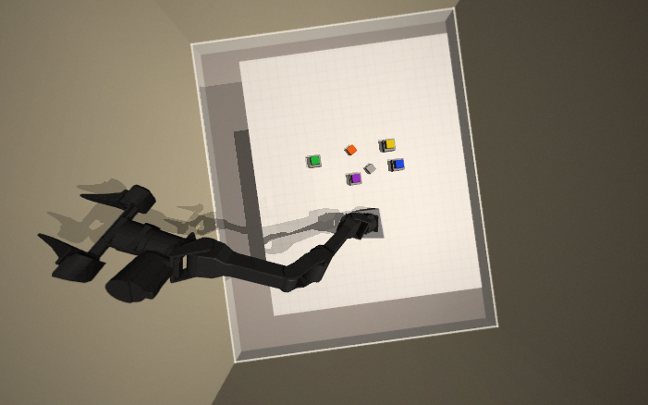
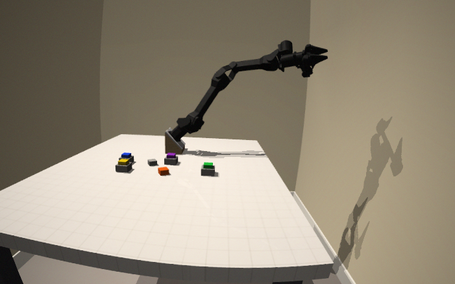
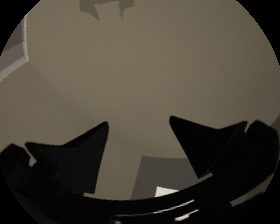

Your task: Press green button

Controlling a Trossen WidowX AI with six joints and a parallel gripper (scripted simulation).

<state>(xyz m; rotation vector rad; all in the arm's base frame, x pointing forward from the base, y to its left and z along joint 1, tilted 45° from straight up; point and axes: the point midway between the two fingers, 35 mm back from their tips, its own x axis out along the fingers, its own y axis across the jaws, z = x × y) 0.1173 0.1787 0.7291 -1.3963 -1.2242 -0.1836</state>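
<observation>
The green button is 46 cm below my gripper tip, 45 cm to the right of it and 19 cm ahead of it. The rest, counted from my gripper tip: grey block: 68 cm to the right, 48 cm below, 16 cm ahead; orange block: 60 cm to the right, 48 cm below, 24 cm ahead; purple button: 62 cm to the right, 46 cm below, 11 cm ahead.
</observation>
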